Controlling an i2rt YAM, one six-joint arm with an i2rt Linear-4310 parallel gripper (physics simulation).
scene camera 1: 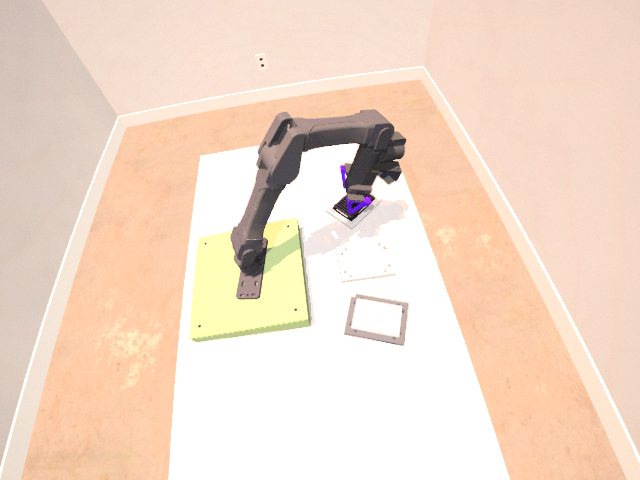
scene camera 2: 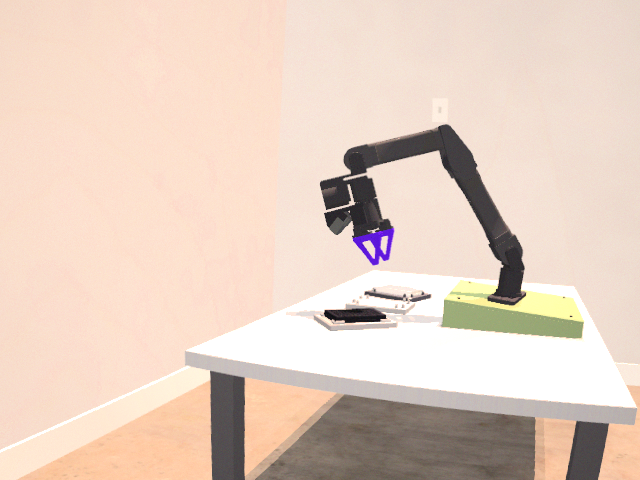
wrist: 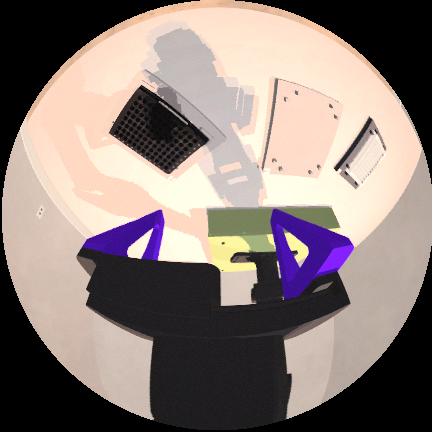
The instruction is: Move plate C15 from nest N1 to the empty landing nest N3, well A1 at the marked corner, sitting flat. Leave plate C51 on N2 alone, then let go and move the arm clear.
Scene:
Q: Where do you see a black well plate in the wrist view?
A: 147, 124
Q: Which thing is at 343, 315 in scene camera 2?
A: A black well plate.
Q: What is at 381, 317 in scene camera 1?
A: A pale plate.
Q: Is the gripper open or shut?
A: Open.

